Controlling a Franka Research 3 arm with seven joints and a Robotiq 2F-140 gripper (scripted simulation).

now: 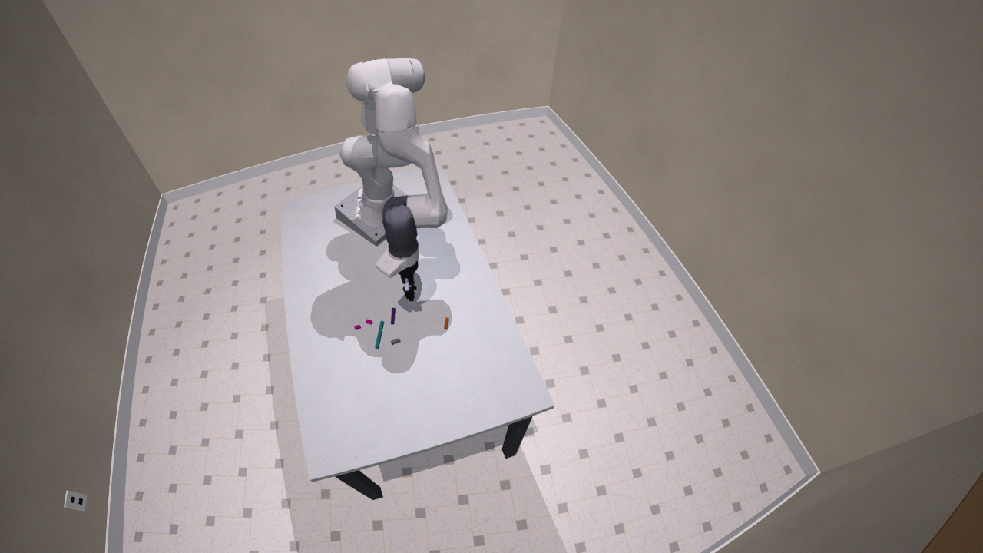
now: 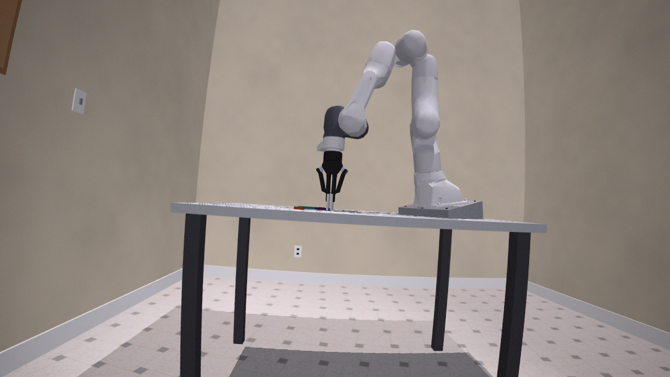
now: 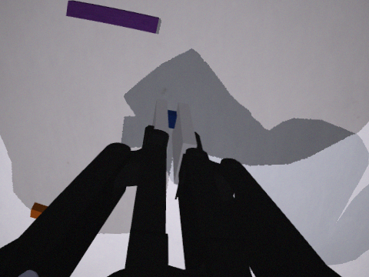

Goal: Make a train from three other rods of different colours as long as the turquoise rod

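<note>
Right now the blue rod is 3 cm below my hand. Round my hand: orange rod 11 cm ahead, 9 cm to the left, 3 cm below; then grey rod 13 cm ahead, 9 cm to the right, 3 cm below; then purple rod 8 cm to the right, 4 cm ahead, 3 cm below.
</note>
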